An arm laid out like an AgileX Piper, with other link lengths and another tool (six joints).
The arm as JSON. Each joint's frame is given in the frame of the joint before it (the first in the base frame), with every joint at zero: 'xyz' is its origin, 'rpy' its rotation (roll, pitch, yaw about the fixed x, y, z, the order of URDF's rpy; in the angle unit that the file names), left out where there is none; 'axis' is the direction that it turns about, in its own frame. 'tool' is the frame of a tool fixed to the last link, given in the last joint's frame.
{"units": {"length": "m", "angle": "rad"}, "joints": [
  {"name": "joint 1", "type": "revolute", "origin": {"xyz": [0.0, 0.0, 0.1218]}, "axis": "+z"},
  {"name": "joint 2", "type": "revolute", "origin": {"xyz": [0.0, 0.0, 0.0]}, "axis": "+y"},
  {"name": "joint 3", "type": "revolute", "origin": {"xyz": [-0.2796, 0.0, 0.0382]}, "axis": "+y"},
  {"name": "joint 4", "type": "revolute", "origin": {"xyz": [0.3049, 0.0, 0.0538]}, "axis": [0.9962, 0.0, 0.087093]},
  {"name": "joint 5", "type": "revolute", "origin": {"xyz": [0.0, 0.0, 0.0]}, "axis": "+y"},
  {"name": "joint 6", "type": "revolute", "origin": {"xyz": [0.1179, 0.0, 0.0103]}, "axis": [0.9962, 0.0, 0.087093]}
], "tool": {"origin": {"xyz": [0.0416, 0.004, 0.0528], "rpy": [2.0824, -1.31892, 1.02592]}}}
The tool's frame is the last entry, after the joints.
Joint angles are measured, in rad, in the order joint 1, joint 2, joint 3, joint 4, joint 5, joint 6. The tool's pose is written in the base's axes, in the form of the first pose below.
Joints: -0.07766 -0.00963 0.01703 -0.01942 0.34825 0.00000
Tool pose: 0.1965, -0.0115, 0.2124, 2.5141, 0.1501, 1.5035
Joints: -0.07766 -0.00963 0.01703 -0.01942 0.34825 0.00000
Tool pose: 0.1965, -0.0115, 0.2124, 2.5141, 0.1501, 1.5035
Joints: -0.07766 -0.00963 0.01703 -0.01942 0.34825 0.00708
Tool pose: 0.1965, -0.0118, 0.2124, 2.5184, 0.1428, 1.5066
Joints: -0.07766 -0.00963 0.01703 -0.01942 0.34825 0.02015
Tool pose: 0.1965, -0.0125, 0.2125, 2.5262, 0.1291, 1.5121
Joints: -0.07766 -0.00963 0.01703 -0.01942 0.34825 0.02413
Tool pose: 0.1965, -0.0127, 0.2125, 2.5286, 0.1250, 1.5138
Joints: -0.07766 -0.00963 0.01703 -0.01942 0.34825 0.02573
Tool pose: 0.1965, -0.0127, 0.2125, 2.5295, 0.1233, 1.5145
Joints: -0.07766 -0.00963 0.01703 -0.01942 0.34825 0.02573
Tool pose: 0.1965, -0.0127, 0.2125, 2.5295, 0.1233, 1.5145
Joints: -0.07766 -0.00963 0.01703 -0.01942 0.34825 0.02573
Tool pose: 0.1965, -0.0127, 0.2125, 2.5295, 0.1233, 1.5145
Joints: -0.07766 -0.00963 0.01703 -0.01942 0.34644 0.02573
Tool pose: 0.1964, -0.0127, 0.2128, 2.5280, 0.1232, 1.5167
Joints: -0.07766 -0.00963 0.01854 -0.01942 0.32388 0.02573
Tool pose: 0.1964, -0.0127, 0.2160, 2.5102, 0.1219, 1.5422
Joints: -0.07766 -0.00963 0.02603 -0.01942 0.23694 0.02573
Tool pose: 0.1957, -0.0123, 0.2272, 2.4408, 0.1173, 1.6366
